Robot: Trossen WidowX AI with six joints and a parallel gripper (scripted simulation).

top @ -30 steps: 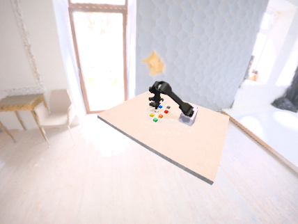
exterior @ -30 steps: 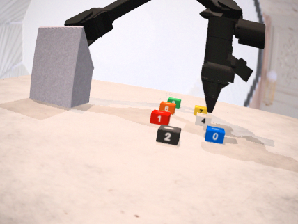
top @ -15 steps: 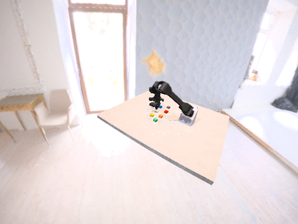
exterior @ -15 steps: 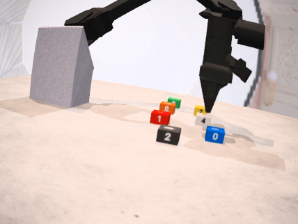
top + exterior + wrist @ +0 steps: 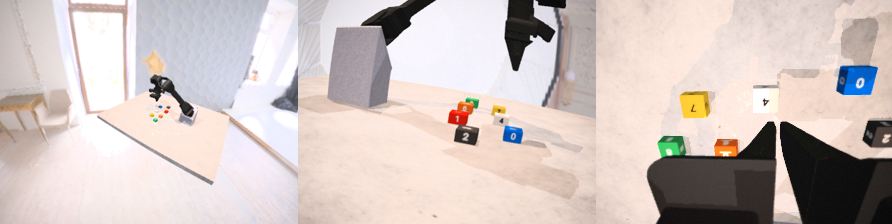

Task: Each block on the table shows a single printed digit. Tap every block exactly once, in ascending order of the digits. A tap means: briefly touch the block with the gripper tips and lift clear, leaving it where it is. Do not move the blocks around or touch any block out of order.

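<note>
The orange 6 block is 10 cm below my gripper tip, 10 cm behind it and 6 cm to the left of it. Round my gripper tip: white 4 block (10 cm below, 1 cm behind); then blue 0 block (11 cm to the right, 10 cm below, 1 cm ahead); then yellow 7 block (10 cm to the left, 10 cm below, 2 cm behind).
</note>
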